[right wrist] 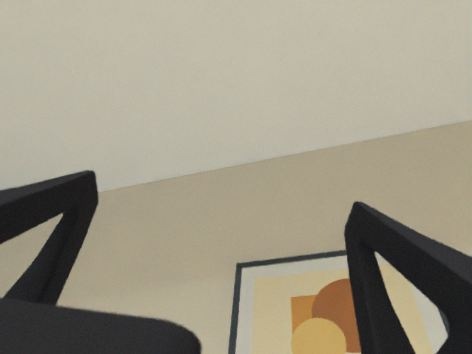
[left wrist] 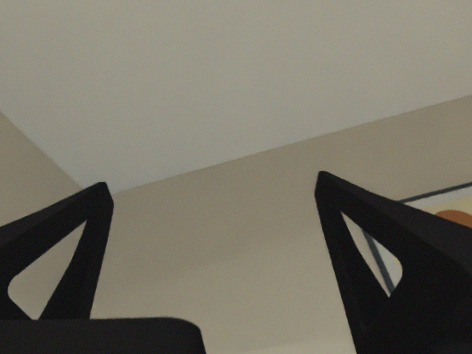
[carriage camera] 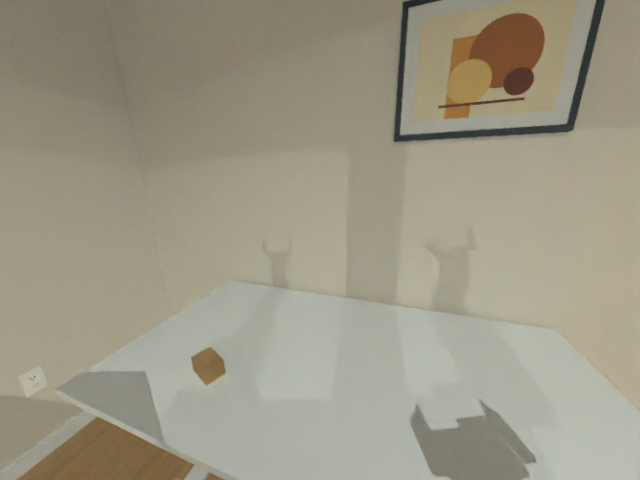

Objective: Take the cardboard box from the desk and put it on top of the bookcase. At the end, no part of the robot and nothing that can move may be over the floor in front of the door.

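Frame: origin at the left arm's base, x left, y back, z up, level; metres.
Where they show: left gripper, fingertip midpoint: (left wrist: pixel 213 187); right gripper, fingertip midpoint: (right wrist: pixel 223 200).
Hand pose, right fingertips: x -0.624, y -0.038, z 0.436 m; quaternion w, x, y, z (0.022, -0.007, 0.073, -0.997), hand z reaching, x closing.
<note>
After its pixels a point has its place.
The small brown cardboard box (carriage camera: pixel 208 365) @(x 0.006, y -0.456, z -0.114 m) sits on the left part of the white desk (carriage camera: pixel 310 434) @(x -0.297, y -0.297, z -0.164 m) in the carriage view, some way in from the desk's left edge. My left gripper (left wrist: pixel 213 187) @(x -0.007, y -0.047, z 0.433 m) is open, with wall and ceiling showing between its fingers. My right gripper (right wrist: pixel 223 200) @(x -0.624, y -0.038, z 0.436 m) is open, with wall, ceiling and part of a picture showing between and behind its fingers. Both grippers point up at the wall and ceiling, away from the box, and neither shows in the carriage view. The bookcase and the door do not show in these views.
A wall stands behind the desk and another at the left, meeting in a corner. A framed picture (carriage camera: pixel 516 133) @(x -1.002, y -0.729, z 0.554 m) (right wrist: pixel 245 262) @(x -0.657, y -0.853, z 0.996 m) hangs on the back wall. A wall outlet (carriage camera: pixel 33 381) @(x 1.019, y -0.759, z -0.482 m) is at the lower left. Wooden floor (carriage camera: pixel 108 454) @(x 0.728, y -0.707, z -0.884 m) shows beyond the desk's front left edge. Robot shadows fall on desk and wall.
</note>
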